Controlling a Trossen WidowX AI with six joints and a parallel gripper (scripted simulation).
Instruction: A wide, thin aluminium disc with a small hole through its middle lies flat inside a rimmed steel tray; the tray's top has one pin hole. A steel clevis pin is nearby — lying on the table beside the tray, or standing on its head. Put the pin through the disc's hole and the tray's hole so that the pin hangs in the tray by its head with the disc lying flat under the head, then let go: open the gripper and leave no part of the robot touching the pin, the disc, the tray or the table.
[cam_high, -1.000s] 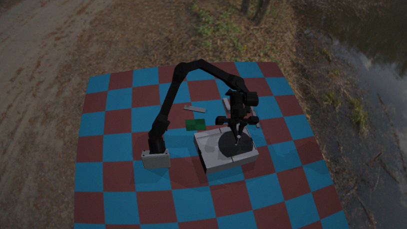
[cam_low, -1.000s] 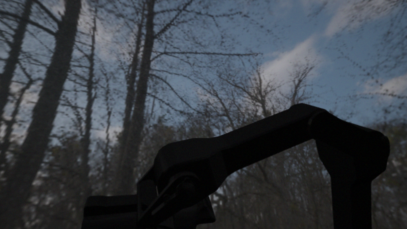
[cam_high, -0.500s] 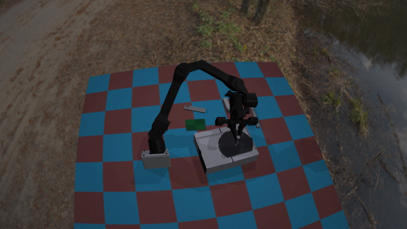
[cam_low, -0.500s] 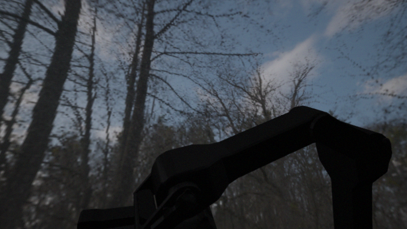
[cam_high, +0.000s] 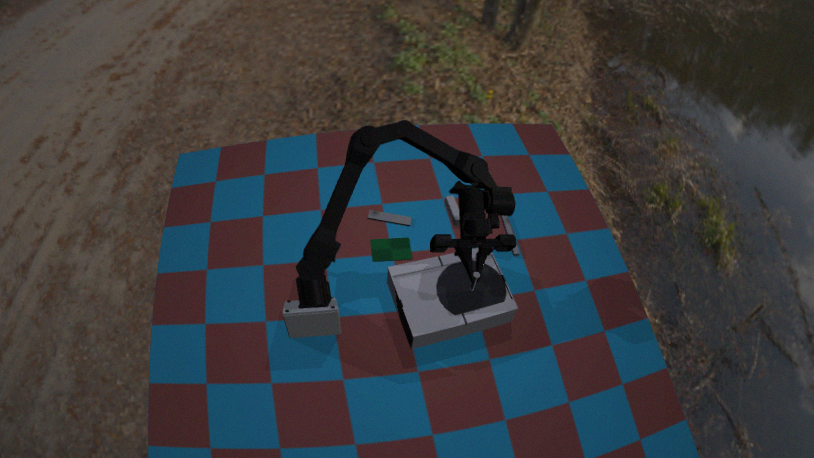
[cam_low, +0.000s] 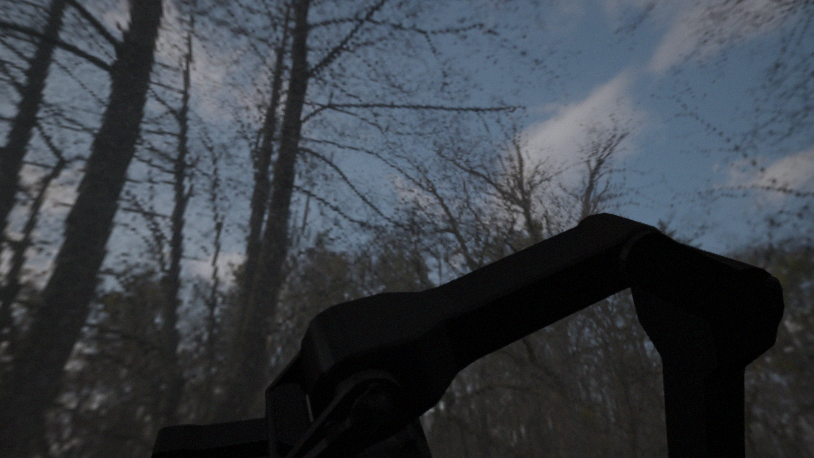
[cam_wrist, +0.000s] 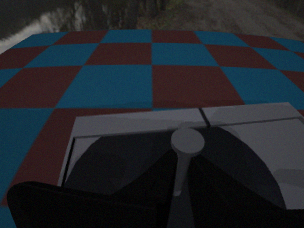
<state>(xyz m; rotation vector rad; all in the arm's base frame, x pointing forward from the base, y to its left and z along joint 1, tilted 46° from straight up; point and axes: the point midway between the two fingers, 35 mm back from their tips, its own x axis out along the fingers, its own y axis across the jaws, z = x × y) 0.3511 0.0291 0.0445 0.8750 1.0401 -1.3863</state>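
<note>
My gripper tip is 10 mm above the steel clevis pin. Round my gripper tip: steel tray 50 mm below, 40 mm behind, 10 mm to the left; then flat green piece 170 mm to the left, 160 mm behind, 90 mm below; then dark round disc 30 mm below.
</note>
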